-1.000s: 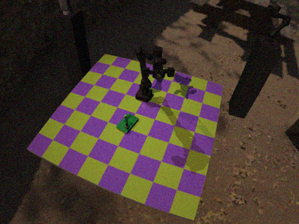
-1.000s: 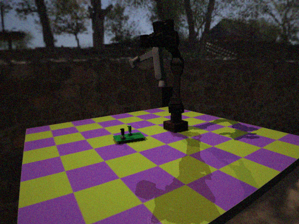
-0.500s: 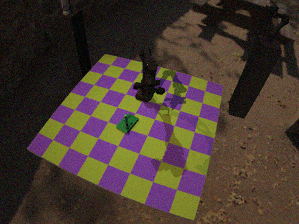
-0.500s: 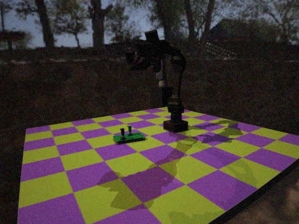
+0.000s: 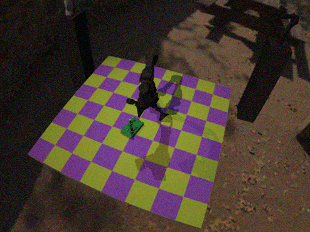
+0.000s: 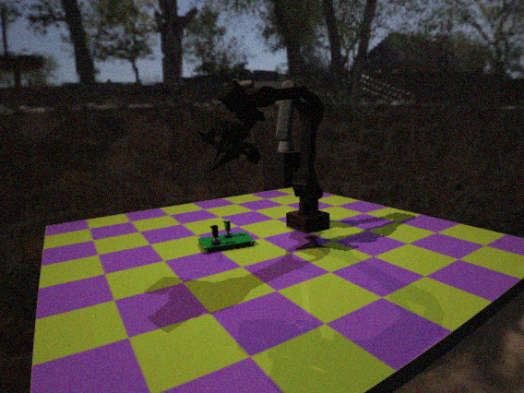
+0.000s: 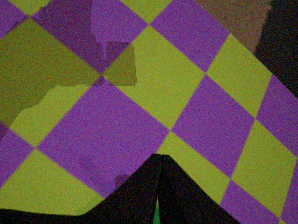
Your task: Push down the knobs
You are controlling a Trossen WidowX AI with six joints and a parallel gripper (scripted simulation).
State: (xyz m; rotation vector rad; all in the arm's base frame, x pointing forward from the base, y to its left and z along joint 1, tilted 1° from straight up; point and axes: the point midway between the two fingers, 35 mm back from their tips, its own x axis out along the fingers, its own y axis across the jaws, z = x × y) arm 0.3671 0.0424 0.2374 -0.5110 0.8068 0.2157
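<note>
My gripper tip is now 200 mm above the green knob, 110 mm to the left of it and 100 mm past it. From my gripper tip the other things lie so: dark knob: 190 mm below, 70 mm to the right, 30 mm behind.
</note>
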